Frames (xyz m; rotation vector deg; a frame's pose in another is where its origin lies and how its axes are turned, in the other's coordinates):
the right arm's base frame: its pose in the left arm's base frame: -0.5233 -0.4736 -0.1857 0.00 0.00 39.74
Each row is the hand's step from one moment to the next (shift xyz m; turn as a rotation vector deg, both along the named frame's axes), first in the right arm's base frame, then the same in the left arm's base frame.
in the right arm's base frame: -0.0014 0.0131 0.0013 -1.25 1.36 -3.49
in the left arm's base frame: -0.0095 0.0092 0.0013 -1.83 0.25 -3.49
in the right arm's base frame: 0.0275 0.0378 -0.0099 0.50 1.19 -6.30
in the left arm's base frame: -0.0030 0.0466 -0.0099 -0.38 1.23 -6.30
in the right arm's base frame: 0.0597 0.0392 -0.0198 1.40 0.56 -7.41
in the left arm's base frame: 0.0208 0.0683 -0.0198 0.72 1.33 -7.41
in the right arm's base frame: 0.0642 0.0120 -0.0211 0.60 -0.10 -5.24
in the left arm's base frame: 0.0417 0.0503 -0.0211 0.53 0.31 -5.24
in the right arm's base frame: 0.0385 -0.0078 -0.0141 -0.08 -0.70 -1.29
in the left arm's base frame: 0.0346 0.0186 -0.0141 0.39 -0.59 -1.29
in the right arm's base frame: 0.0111 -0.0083 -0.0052 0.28 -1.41 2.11
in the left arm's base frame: 0.0138 0.0007 -0.0052 1.12 -0.91 2.11
